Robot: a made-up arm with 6 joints. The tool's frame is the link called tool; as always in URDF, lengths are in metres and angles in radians. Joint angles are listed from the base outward.
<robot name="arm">
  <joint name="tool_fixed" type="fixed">
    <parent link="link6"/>
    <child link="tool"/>
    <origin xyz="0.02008 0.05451 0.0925" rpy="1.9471 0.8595 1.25"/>
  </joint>
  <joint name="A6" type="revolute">
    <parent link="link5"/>
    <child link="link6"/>
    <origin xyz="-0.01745 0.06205 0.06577" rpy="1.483 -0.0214 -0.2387"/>
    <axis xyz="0 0 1"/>
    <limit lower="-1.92" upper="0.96"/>
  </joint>
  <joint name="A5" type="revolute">
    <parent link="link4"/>
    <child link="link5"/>
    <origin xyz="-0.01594 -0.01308 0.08" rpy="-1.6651 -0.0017 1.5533"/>
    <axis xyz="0 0 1"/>
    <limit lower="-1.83" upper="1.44"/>
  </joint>
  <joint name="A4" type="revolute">
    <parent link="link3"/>
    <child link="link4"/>
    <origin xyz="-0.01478 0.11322 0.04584" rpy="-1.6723 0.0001 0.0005"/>
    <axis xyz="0 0 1"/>
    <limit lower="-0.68" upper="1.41"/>
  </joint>
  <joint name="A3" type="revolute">
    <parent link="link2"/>
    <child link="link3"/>
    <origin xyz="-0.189 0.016 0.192" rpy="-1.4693 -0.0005 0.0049"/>
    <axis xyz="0 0 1"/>
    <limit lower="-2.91" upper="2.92"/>
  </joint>
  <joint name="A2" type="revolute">
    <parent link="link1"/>
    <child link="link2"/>
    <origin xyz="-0.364 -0.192 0.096" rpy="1.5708 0 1.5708"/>
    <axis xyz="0 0 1"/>
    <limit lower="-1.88" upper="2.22"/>
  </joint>
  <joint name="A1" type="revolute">
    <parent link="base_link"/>
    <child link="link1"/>
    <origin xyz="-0.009 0.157 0.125" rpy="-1.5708 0 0"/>
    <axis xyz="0 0 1"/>
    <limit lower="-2.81" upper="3"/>
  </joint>
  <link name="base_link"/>
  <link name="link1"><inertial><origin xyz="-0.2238 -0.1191 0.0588"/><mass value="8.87"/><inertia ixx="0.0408" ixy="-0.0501" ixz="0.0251" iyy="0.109" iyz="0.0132" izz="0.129"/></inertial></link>
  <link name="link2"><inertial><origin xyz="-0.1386 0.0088 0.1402"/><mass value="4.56"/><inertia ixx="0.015" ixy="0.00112" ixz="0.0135" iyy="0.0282" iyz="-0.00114" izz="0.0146"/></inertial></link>
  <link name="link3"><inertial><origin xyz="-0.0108 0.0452 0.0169"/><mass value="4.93"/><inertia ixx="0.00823" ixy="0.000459" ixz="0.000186" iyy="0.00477" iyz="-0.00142" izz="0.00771"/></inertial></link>
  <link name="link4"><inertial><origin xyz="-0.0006 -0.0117 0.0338"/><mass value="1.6"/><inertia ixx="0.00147" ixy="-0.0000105" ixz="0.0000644" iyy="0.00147" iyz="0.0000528" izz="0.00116"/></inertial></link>
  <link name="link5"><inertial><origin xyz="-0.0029 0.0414 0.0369"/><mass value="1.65"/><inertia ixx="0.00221" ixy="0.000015" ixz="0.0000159" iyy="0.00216" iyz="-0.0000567" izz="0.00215"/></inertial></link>
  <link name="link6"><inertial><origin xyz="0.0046 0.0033 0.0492"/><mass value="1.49"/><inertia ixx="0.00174" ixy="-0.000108" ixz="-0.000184" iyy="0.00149" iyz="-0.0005" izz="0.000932"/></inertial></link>
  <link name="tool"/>
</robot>
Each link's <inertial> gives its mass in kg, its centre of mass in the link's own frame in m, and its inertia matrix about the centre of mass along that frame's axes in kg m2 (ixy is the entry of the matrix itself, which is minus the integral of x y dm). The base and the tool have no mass. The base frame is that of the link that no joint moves.
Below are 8 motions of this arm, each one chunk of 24 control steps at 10 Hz.
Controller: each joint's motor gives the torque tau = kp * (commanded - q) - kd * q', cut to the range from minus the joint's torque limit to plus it. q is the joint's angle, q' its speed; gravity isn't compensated. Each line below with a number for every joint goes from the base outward.
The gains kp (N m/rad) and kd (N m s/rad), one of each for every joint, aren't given. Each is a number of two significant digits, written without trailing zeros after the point. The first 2 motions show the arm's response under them.
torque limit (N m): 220 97 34 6.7 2.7 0.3
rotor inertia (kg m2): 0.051 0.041 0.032 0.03 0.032 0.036
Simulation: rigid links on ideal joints. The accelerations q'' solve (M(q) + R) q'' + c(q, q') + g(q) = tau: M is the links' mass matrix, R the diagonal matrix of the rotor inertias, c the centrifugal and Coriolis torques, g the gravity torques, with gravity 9.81 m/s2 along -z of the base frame. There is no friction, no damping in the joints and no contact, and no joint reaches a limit. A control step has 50 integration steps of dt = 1/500 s. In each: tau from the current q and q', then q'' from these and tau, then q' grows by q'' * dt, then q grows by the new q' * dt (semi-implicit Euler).
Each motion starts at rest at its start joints. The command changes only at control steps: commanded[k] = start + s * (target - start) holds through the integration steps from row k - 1 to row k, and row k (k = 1, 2, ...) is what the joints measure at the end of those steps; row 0 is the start. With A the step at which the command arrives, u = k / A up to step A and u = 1 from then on. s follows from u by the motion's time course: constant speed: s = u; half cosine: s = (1 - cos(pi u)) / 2; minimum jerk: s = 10 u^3 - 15 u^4 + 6 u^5; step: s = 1 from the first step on.
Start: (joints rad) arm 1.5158 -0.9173 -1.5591 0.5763 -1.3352 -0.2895
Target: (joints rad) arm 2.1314 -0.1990 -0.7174 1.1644 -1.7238 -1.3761
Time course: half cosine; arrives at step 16
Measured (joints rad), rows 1 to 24:
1: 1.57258 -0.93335 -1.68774 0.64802 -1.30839 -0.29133
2: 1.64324 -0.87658 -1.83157 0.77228 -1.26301 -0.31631
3: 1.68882 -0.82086 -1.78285 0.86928 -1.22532 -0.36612
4: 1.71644 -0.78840 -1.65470 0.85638 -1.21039 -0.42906
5: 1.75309 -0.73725 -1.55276 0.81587 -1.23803 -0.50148
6: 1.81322 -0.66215 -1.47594 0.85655 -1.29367 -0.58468
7: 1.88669 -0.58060 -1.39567 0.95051 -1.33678 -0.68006
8: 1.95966 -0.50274 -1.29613 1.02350 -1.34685 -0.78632
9: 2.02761 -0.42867 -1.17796 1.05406 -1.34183 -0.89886
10: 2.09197 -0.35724 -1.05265 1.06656 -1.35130 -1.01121
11: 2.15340 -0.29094 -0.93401 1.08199 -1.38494 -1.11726
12: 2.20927 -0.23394 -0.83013 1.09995 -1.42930 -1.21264
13: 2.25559 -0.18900 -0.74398 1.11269 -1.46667 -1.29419
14: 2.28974 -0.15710 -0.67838 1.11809 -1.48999 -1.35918
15: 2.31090 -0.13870 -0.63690 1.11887 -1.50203 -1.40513
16: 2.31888 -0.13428 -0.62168 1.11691 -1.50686 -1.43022
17: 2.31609 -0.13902 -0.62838 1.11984 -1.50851 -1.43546
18: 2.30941 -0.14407 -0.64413 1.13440 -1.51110 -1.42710
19: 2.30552 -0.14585 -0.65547 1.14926 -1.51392 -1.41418
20: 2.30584 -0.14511 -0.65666 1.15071 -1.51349 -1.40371
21: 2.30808 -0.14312 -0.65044 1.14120 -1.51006 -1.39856
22: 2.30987 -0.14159 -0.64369 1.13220 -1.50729 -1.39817
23: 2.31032 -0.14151 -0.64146 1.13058 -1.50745 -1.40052
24: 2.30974 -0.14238 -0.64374 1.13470 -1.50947 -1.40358
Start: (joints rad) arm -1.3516 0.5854 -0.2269 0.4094 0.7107 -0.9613
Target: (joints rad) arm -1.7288 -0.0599 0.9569 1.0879 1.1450 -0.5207
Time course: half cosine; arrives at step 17
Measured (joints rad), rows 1 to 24:
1: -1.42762 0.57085 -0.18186 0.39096 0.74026 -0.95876
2: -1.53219 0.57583 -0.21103 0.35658 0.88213 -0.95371
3: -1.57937 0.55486 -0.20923 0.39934 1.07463 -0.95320
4: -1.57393 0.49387 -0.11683 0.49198 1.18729 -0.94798
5: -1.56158 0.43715 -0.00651 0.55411 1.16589 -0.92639
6: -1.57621 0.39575 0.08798 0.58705 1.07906 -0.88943
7: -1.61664 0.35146 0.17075 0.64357 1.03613 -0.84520
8: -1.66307 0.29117 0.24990 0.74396 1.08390 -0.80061
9: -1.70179 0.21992 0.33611 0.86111 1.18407 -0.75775
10: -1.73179 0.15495 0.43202 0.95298 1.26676 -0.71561
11: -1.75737 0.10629 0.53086 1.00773 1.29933 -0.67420
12: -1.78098 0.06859 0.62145 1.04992 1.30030 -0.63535
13: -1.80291 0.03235 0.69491 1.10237 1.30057 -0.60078
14: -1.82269 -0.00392 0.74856 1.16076 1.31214 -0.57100
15: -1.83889 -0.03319 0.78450 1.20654 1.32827 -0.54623
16: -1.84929 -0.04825 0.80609 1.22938 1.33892 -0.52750
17: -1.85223 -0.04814 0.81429 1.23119 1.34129 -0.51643
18: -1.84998 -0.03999 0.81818 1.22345 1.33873 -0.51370
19: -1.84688 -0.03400 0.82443 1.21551 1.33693 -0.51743
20: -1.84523 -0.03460 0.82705 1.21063 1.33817 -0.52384
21: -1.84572 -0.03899 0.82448 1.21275 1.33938 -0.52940
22: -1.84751 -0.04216 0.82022 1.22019 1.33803 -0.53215
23: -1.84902 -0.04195 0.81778 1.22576 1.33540 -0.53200
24: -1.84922 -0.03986 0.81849 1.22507 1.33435 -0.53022
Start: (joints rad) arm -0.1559 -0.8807 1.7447 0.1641 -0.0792 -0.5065
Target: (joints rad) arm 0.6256 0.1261 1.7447 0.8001 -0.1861 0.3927
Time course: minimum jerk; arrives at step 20
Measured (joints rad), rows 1 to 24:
1: -0.21403 -0.98296 1.79868 0.16667 -0.07962 -0.50443
2: -0.27476 -1.17351 1.72524 0.28216 -0.03849 -0.49868
3: -0.28640 -1.26420 1.63226 0.52509 0.10265 -0.49077
4: -0.26116 -1.20981 1.61989 0.59915 0.23096 -0.46743
5: -0.21238 -1.06258 1.65447 0.46985 0.22031 -0.43011
6: -0.14820 -0.90772 1.71477 0.35951 0.08552 -0.38845
7: -0.07740 -0.80252 1.77402 0.35502 -0.07670 -0.33832
8: -0.00490 -0.74373 1.81188 0.42265 -0.16026 -0.27020
9: 0.06900 -0.68590 1.82530 0.50643 -0.13754 -0.18220
10: 0.14633 -0.59106 1.82702 0.56453 -0.07765 -0.08190
11: 0.22948 -0.45510 1.83386 0.58755 -0.06482 0.01849
12: 0.31811 -0.30089 1.85750 0.58594 -0.12374 0.10881
13: 0.40766 -0.15898 1.89681 0.57001 -0.22239 0.18485
14: 0.49051 -0.05078 1.93886 0.55586 -0.31388 0.24758
15: 0.55867 0.01950 1.96819 0.56253 -0.36711 0.30002
16: 0.60731 0.06165 1.97803 0.58997 -0.37732 0.34402
17: 0.63657 0.08870 1.97418 0.61803 -0.36202 0.37884
18: 0.65046 0.10771 1.96725 0.63104 -0.34576 0.40233
19: 0.65433 0.11863 1.96325 0.63073 -0.34308 0.41337
20: 0.65300 0.11998 1.96186 0.62819 -0.35174 0.41374
21: 0.65041 0.11474 1.96040 0.63187 -0.35967 0.40820
22: 0.64881 0.10912 1.95855 0.63946 -0.35852 0.40206
23: 0.64855 0.10723 1.95773 0.64259 -0.35082 0.39841
24: 0.64907 0.10910 1.95846 0.63915 -0.34492 0.39752

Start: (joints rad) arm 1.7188 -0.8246 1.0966 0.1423 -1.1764 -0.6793
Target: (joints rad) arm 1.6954 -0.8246 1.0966 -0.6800 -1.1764 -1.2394
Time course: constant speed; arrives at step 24
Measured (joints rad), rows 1 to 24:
1: 1.78689 -0.83551 1.17916 0.11377 -1.17097 -0.68554
2: 1.87564 -0.78597 1.36486 0.08601 -1.17033 -0.69018
3: 1.92133 -0.70272 1.41510 0.00617 -1.20609 -0.68561
4: 1.91706 -0.67035 1.35916 -0.08017 -1.27097 -0.68626
5: 1.88744 -0.70946 1.30717 -0.09651 -1.30772 -0.70411
6: 1.86207 -0.77722 1.28732 -0.05844 -1.27377 -0.73867
7: 1.85177 -0.81579 1.29457 -0.03805 -1.18804 -0.78116
8: 1.85433 -0.80265 1.30770 -0.08203 -1.11299 -0.82073
9: 1.86366 -0.76113 1.31456 -0.16239 -1.10110 -0.85086
10: 1.87263 -0.73068 1.31958 -0.22100 -1.14732 -0.87121
11: 1.87606 -0.73151 1.32370 -0.23815 -1.20048 -0.88586
12: 1.87262 -0.75338 1.32249 -0.23802 -1.21559 -0.90079
13: 1.86504 -0.77292 1.31580 -0.25143 -1.18737 -0.92056
14: 1.85863 -0.77679 1.30886 -0.28653 -1.14328 -0.94598
15: 1.85708 -0.76834 1.30727 -0.32995 -1.11465 -0.97456
16: 1.85959 -0.75850 1.31153 -0.36650 -1.11223 -1.00274
17: 1.86249 -0.75483 1.31685 -0.39293 -1.12451 -1.02835
18: 1.86287 -0.75752 1.31855 -0.41579 -1.13362 -1.05153
19: 1.86048 -0.76236 1.31615 -0.44183 -1.13031 -1.07390
20: 1.85721 -0.76549 1.31259 -0.47221 -1.11707 -1.09701
21: 1.85499 -0.76586 1.31085 -0.50394 -1.10197 -1.12139
22: 1.85434 -0.76457 1.31154 -0.53441 -1.09111 -1.14658
23: 1.85446 -0.76322 1.31315 -0.56346 -1.08547 -1.17185
24: 1.85429 -0.76279 1.31403 -0.59229 -1.08237 -1.19676

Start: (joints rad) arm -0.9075 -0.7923 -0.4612 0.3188 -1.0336 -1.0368
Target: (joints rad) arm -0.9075 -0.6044 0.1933 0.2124 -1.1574 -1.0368
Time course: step
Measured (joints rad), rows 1 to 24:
1: -1.03208 -0.69617 0.01379 0.37022 -1.06622 -1.05419
2: -1.09830 -0.67273 0.18223 0.26981 -1.19589 -1.04341
3: -1.08394 -0.69190 -0.00602 0.21558 -1.31309 -1.02592
4: -1.08423 -0.69956 -0.00737 0.28506 -1.36176 -1.02679
5: -1.08108 -0.70091 0.05225 0.33059 -1.33490 -1.03396
6: -1.07269 -0.69392 0.05405 0.30517 -1.26543 -1.03903
7: -1.07136 -0.68491 0.04244 0.26950 -1.21204 -1.04206
8: -1.07441 -0.68595 0.04115 0.26783 -1.20427 -1.04330
9: -1.07663 -0.69389 0.04041 0.28987 -1.22459 -1.04294
10: -1.07758 -0.69841 0.03830 0.30478 -1.24417 -1.04198
11: -1.07757 -0.69642 0.03817 0.30001 -1.25164 -1.04115
12: -1.07655 -0.69200 0.04016 0.28716 -1.25111 -1.04052
13: -1.07537 -0.68962 0.04197 0.28105 -1.24886 -1.04001
14: -1.07505 -0.69049 0.04207 0.28416 -1.24700 -1.03975
15: -1.07571 -0.69282 0.04080 0.29005 -1.24504 -1.03985
16: -1.07654 -0.69432 0.03957 0.29310 -1.24297 -1.04024
17: -1.07679 -0.69410 0.03944 0.29235 -1.24176 -1.04071
18: -1.07641 -0.69292 0.04023 0.28983 -1.24213 -1.04098
19: -1.07590 -0.69199 0.04099 0.28789 -1.24366 -1.04096
20: -1.07573 -0.69192 0.04108 0.28766 -1.24523 -1.04075
21: -1.07592 -0.69248 0.04065 0.28876 -1.24588 -1.04052
22: -1.07621 -0.69305 0.04021 0.29000 -1.24546 -1.04041
23: -1.07633 -0.69319 0.04012 0.29040 -1.24451 -1.04043
24: -1.07625 -0.69293 0.04033 0.28992 -1.24377 -1.04052

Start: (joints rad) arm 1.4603 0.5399 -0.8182 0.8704 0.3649 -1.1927
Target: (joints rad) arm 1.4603 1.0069 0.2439 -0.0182 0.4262 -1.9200
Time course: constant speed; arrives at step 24
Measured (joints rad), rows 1 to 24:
1: 1.51811 0.57173 -0.89771 0.92353 0.37584 -1.20409
2: 1.60121 0.58028 -0.92364 1.05718 0.37439 -1.23659
3: 1.63085 0.58515 -0.87782 1.05585 0.37053 -1.27648
4: 1.61253 0.61197 -0.79135 0.91685 0.36795 -1.31600
5: 1.58701 0.64409 -0.69382 0.78274 0.34993 -1.35223
6: 1.57894 0.67006 -0.62715 0.72079 0.31458 -1.38344
7: 1.58622 0.68410 -0.58470 0.71316 0.28310 -1.41119
8: 1.59602 0.69394 -0.54161 0.70357 0.27686 -1.43797
9: 1.60031 0.71055 -0.48621 0.65923 0.28915 -1.46503
10: 1.59920 0.73343 -0.42000 0.59001 0.29502 -1.49230
11: 1.59692 0.75699 -0.35253 0.52127 0.28196 -1.51947
12: 1.59646 0.77773 -0.29040 0.46729 0.25890 -1.54676
13: 1.59778 0.79536 -0.23262 0.42478 0.24212 -1.57463
14: 1.59946 0.81216 -0.17542 0.38319 0.23900 -1.60323
15: 1.60049 0.83039 -0.11658 0.33661 0.24418 -1.63218
16: 1.60075 0.85028 -0.05623 0.28618 0.24811 -1.66098
17: 1.60063 0.87069 0.00415 0.23594 0.24668 -1.68946
18: 1.60050 0.89054 0.06332 0.18877 0.24277 -1.71785
19: 1.60047 0.90957 0.12108 0.14488 0.24142 -1.74654
20: 1.60045 0.92824 0.17794 0.10277 0.24493 -1.77575
21: 1.60032 0.94710 0.23443 0.06099 0.25199 -1.80548
22: 1.59999 0.96640 0.29070 0.01916 0.25998 -1.83558
23: 1.59947 0.98602 0.34653 -0.02219 0.26745 -1.86595
24: 1.59879 1.00566 0.40159 -0.06240 0.27475 -1.89657

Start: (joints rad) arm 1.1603 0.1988 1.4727 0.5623 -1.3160 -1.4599
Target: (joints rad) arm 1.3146 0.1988 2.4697 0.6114 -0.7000 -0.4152
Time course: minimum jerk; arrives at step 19
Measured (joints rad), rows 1 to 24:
1: 1.19750 0.20003 1.57657 0.54544 -1.30542 -1.46380
2: 1.27708 0.20311 1.72646 0.48497 -1.31716 -1.45913
3: 1.33783 0.20626 1.80846 0.44926 -1.37324 -1.43209
4: 1.34843 0.20703 1.82525 0.47484 -1.42430 -1.38692
5: 1.32626 0.20398 1.82296 0.51031 -1.41439 -1.33462
6: 1.30529 0.20068 1.85037 0.52177 -1.33820 -1.27928
7: 1.30711 0.20091 1.92469 0.51778 -1.24072 -1.21548
8: 1.33188 0.20320 2.02666 0.51017 -1.17394 -1.13475
9: 1.36443 0.20374 2.12838 0.50625 -1.15145 -1.03389
10: 1.38964 0.20182 2.21612 0.51294 -1.14539 -0.91874
11: 1.40357 0.19984 2.29115 0.52755 -1.12023 -0.80096
12: 1.41175 0.19951 2.35970 0.53927 -1.06354 -0.69187
13: 1.42051 0.20004 2.42336 0.54315 -0.98968 -0.59828
14: 1.43133 0.19979 2.47765 0.54397 -0.92189 -0.52242
15: 1.44161 0.19864 2.51790 0.54725 -0.87388 -0.46408
16: 1.44852 0.19790 2.54352 0.55239 -0.84607 -0.42244
17: 1.45148 0.19822 2.55677 0.55567 -0.83263 -0.39654
18: 1.45177 0.19899 2.56088 0.55621 -0.82804 -0.38487
19: 1.45098 0.19947 2.55999 0.55622 -0.82851 -0.38455
20: 1.45029 0.19959 2.55897 0.55717 -0.83076 -0.39091
21: 1.45018 0.19946 2.55936 0.55760 -0.83251 -0.39865
22: 1.45045 0.19927 2.55985 0.55693 -0.83313 -0.40406
23: 1.45070 0.19926 2.55982 0.55659 -0.83293 -0.40595
24: 1.45074 0.19938 2.55962 0.55698 -0.83241 -0.40505

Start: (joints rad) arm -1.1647 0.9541 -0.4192 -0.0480 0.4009 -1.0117
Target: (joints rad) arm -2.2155 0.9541 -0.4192 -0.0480 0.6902 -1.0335
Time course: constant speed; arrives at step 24
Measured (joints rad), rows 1 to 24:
1: -1.26707 0.94120 -0.38527 -0.02754 0.42199 -1.01101
2: -1.41524 0.97827 -0.42566 -0.08751 0.54695 -1.00634
3: -1.49389 1.00940 -0.45109 -0.20445 0.71651 -1.00574
4: -1.50688 0.99047 -0.41354 -0.21884 0.81539 -1.01128
5: -1.50934 0.95540 -0.38573 -0.10662 0.79530 -1.01713
6: -1.53651 0.93618 -0.39754 -0.01978 0.71116 -1.01824
7: -1.58732 0.93859 -0.41143 -0.04135 0.65706 -1.01625
8: -1.64061 0.95139 -0.40017 -0.10709 0.67270 -1.01498
9: -1.68264 0.95605 -0.38456 -0.13316 0.72866 -1.01547
10: -1.71619 0.94397 -0.38053 -0.10474 0.77830 -1.01720
11: -1.74934 0.92737 -0.38258 -0.06307 0.80054 -1.01899
12: -1.78650 0.92060 -0.38118 -0.04984 0.80147 -1.02001
13: -1.82693 0.92253 -0.37327 -0.06646 0.79771 -1.02038
14: -1.86731 0.92376 -0.36474 -0.08275 0.80133 -1.02071
15: -1.90560 0.91903 -0.36071 -0.07793 0.81405 -1.02136
16: -1.94226 0.91076 -0.35901 -0.06037 0.83060 -1.02213
17: -1.97887 0.90443 -0.35573 -0.04940 0.84482 -1.02267
18: -2.01644 0.90179 -0.35000 -0.05099 0.85409 -1.02293
19: -2.05465 0.90021 -0.34391 -0.05582 0.86022 -1.02319
20: -2.09261 0.89701 -0.33946 -0.05441 0.86646 -1.02364
21: -2.12989 0.89220 -0.33622 -0.04730 0.87431 -1.02423
22: -2.16679 0.88763 -0.33255 -0.04099 0.88295 -1.02474
23: -2.20382 0.88437 -0.32788 -0.03899 0.89085 -1.02509
24: -2.24115 0.88182 -0.32299 -0.03906 0.89751 -1.02537

